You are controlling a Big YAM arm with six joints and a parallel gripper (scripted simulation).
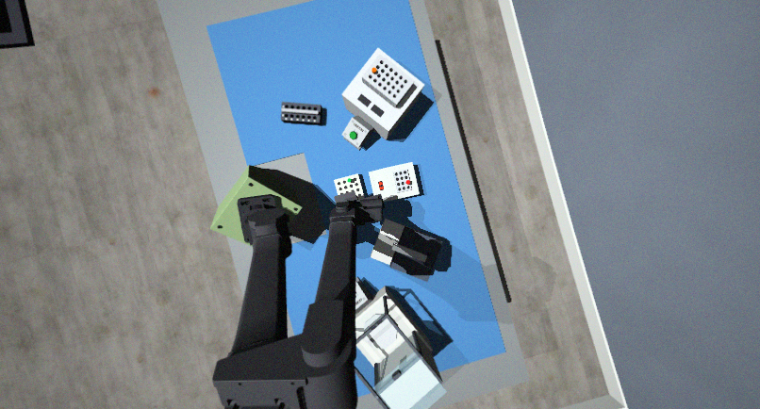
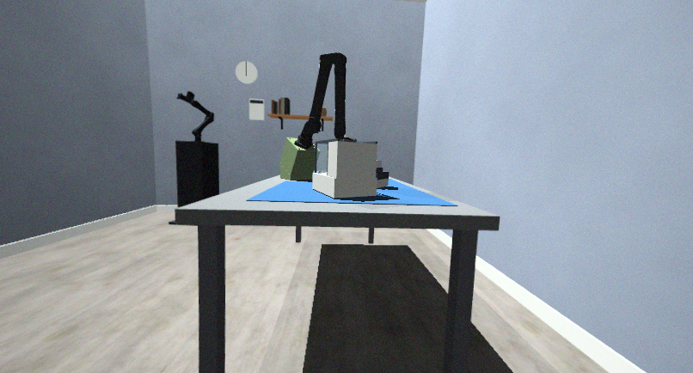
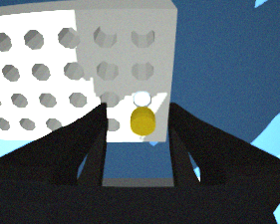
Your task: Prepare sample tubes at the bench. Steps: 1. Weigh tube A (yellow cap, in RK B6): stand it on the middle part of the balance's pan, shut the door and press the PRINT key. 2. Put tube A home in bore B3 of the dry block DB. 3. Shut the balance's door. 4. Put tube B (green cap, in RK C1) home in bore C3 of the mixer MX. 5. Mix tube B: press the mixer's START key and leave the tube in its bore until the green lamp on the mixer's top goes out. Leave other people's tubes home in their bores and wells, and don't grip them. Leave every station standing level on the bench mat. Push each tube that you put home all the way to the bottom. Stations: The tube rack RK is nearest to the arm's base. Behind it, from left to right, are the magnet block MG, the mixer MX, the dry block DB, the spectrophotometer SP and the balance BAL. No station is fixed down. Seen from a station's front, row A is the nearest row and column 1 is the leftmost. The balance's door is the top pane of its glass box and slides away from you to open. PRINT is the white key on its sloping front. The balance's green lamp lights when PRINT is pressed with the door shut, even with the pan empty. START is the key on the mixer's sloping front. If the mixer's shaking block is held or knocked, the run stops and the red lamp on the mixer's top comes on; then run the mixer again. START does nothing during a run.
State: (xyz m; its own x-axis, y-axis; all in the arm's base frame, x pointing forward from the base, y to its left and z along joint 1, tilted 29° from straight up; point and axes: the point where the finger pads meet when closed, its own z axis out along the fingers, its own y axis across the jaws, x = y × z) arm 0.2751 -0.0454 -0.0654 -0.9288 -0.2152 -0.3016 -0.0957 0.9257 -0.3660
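Right now my hand is 1 cm short of the white rack RK, 5 cm to the right of it and 3 cm above it. The rest, counted from my hand: dry block DB (16 cm ahead, 6 cm to the left, 2 cm below); then mixer's green start key (5 cm ahead, 24 cm to the left, 2 cm above); then spectrophotometer SP (16 cm ahead, 17 cm to the right, 2 cm above).
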